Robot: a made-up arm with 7 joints.
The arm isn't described. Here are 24 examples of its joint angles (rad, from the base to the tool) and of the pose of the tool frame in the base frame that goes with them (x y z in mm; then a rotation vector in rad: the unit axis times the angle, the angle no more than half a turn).
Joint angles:
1: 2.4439 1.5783 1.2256 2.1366 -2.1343 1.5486 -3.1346
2: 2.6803 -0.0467 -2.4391 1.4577 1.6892 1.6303 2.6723
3: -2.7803 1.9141 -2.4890 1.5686 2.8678 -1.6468 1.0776
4: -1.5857 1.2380 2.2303 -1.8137 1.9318 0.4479 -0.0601
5: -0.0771 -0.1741 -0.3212 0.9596 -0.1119 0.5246 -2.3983
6: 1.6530 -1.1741 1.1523 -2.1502 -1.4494 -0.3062 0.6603
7: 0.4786 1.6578 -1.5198 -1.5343 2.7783 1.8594 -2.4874
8: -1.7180 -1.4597 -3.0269 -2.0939 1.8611 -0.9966 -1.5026
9: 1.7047 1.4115 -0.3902 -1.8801 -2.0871 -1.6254 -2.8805
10: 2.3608 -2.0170 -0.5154 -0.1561 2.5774 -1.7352 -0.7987
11: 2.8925 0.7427 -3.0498 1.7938 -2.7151 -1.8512 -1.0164
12: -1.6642 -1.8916 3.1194 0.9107 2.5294 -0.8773 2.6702
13: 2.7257 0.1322 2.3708 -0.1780 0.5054 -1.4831 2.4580
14: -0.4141 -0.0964 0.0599 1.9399 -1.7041 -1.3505 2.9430
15: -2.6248 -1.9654 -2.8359 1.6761 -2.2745 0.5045 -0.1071
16: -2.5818 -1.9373 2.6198 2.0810 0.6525 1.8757 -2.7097
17: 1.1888 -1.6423 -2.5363 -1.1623 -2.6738 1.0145 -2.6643
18: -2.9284 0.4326 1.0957 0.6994 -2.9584 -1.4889 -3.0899
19: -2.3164 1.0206 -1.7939 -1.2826 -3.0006 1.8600 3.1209
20: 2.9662 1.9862 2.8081 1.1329 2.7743 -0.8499 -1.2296
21: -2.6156 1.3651 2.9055 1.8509 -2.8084 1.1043 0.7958
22: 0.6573 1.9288 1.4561 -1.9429 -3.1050 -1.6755 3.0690
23: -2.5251 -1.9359 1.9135 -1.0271 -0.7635 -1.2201 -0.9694
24: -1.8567 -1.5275 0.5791 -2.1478 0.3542 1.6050 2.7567
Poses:
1: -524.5 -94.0 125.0 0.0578 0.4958 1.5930
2: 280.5 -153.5 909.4 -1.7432 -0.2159 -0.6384
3: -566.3 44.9 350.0 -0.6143 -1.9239 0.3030
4: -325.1 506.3 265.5 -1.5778 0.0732 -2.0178
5: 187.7 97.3 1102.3 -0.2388 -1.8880 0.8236
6: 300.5 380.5 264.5 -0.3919 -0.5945 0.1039
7: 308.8 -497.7 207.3 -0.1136 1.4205 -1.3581
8: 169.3 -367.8 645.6 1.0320 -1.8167 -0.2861
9: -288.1 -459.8 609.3 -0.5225 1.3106 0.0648
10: 592.4 543.5 -82.5 -1.6982 -1.1753 0.4686
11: -96.7 -89.2 778.7 -0.1521 -0.3913 -0.9962
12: 106.8 -613.0 -264.2 0.2810 -0.5867 0.6415
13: -191.2 -149.4 1143.0 -0.8431 1.0866 0.0451
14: 285.5 -32.5 768.4 0.4293 -1.7086 -2.0460
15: 292.4 -262.9 -284.0 0.1675 0.0914 0.2406
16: 269.1 -103.6 -51.7 1.0392 2.0248 1.2460
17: -471.4 541.2 521.3 -1.9585 -1.5217 -1.4547
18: -338.9 356.0 940.9 0.9332 0.2709 -1.0362
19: -136.3 591.1 529.6 -1.1335 -0.3665 0.8157
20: -773.5 9.0 324.4 1.8759 -1.9822 0.6643
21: -363.2 339.1 741.6 1.5918 1.8009 -0.4537
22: 613.5 -106.8 140.6 1.0443 -1.1588 -1.8623
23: 363.6 -645.5 67.0 -1.6428 0.0244 -1.8948
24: 40.0 -517.5 27.2 -0.8988 0.7028 1.7808
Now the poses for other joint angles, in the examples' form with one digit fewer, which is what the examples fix.
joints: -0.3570 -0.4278 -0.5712 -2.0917 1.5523 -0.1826 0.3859
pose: -328 -340 516 -0.602 0.300 -0.444
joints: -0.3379 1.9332 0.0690 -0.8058 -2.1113 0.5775 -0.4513
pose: 823 324 268 0.060 -2.428 1.058
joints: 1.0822 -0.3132 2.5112 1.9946 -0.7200 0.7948 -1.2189
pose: -364 200 578 -0.831 -0.261 -2.095
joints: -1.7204 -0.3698 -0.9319 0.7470 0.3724 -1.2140 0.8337
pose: -92 -257 1150 -1.565 -1.660 -0.555
